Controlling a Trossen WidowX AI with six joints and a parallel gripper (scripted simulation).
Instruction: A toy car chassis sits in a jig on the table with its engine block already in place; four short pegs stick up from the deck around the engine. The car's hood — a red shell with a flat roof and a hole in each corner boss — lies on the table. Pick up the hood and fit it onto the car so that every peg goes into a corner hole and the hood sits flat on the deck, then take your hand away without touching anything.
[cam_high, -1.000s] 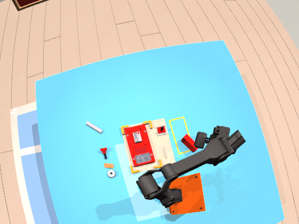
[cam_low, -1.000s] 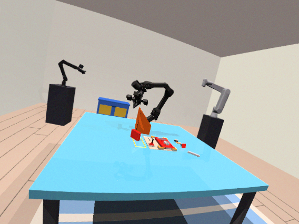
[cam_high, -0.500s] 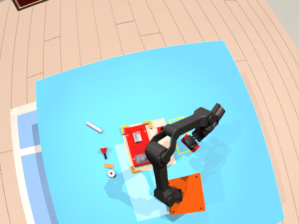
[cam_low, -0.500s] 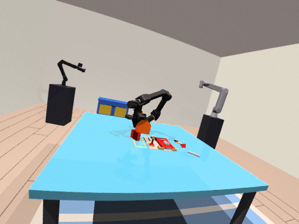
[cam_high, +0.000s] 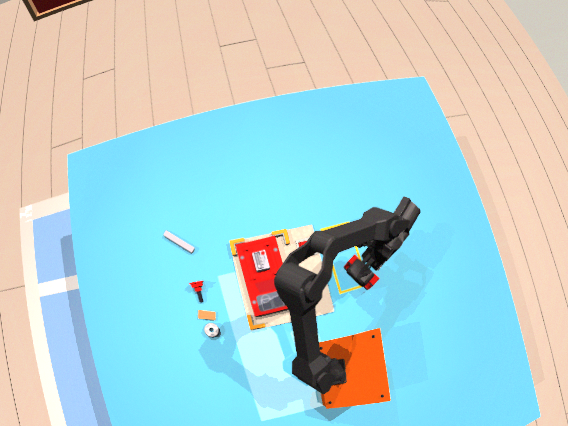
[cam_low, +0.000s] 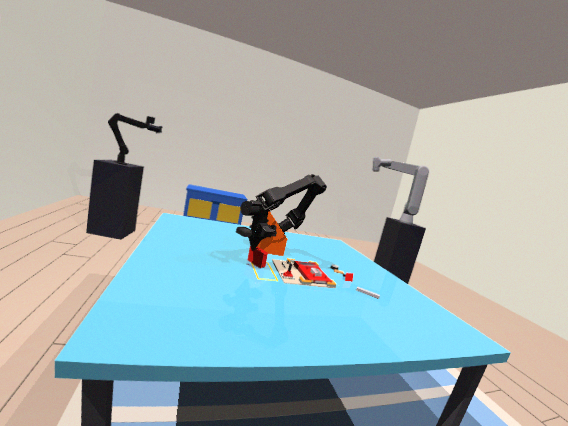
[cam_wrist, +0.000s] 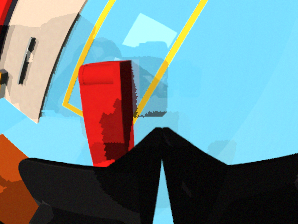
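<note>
The red hood lies 3 cm below my gripper tip, 2 cm to the left of it and 2 cm behind it. The rest, counted from my gripper tip: jig (25 cm to the left, 6 cm below); then white bar (50 cm to the left, 12 cm ahead, 6 cm below).
</note>
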